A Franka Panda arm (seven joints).
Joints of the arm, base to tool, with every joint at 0 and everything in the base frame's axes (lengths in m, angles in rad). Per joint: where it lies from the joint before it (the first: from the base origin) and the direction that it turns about. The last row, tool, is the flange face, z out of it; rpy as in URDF.
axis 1: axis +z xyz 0 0 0.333
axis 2: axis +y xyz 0 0 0
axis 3: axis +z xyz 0 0 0.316
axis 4: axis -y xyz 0.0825 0 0
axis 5: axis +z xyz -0.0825 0 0.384
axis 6: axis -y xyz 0 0 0
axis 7: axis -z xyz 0.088 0 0
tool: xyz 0 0 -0.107 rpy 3.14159 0 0
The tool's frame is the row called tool.
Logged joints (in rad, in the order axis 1, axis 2, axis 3, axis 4, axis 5, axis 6, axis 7), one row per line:
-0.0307, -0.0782, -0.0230, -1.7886, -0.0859, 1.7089, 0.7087
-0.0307, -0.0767, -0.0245, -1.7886, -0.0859, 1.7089, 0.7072
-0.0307, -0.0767, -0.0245, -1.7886, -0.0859, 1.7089, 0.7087
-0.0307, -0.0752, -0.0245, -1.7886, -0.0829, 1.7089, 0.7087
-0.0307, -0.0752, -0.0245, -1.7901, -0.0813, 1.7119, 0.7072
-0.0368, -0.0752, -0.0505, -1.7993, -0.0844, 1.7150, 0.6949
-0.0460, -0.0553, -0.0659, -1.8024, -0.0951, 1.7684, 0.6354
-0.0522, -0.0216, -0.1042, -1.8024, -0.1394, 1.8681, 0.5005
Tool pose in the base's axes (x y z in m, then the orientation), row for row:
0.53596, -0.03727, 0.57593, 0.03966, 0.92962, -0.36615, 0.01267
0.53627, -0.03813, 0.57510, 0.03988, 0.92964, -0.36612, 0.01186
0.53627, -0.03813, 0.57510, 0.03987, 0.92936, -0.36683, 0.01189
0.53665, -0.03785, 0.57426, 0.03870, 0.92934, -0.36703, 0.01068
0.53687, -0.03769, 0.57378, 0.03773, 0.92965, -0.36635, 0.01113
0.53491, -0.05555, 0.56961, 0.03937, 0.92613, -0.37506, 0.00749
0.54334, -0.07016, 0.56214, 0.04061, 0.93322, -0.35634, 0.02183
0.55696, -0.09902, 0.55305, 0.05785, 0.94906, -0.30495, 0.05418
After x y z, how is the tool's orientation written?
As a quaternion, w x y z.
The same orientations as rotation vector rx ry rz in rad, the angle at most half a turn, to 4 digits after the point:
2.8490, -1.1221, 0.0388
2.8486, -1.1219, 0.0363
2.8478, -1.1241, 0.0364
2.8498, -1.1255, 0.0327
2.8524, -1.1241, 0.0342
2.8388, -1.1496, 0.0230
2.8583, -1.0914, 0.0669
2.8765, -0.9243, 0.1642

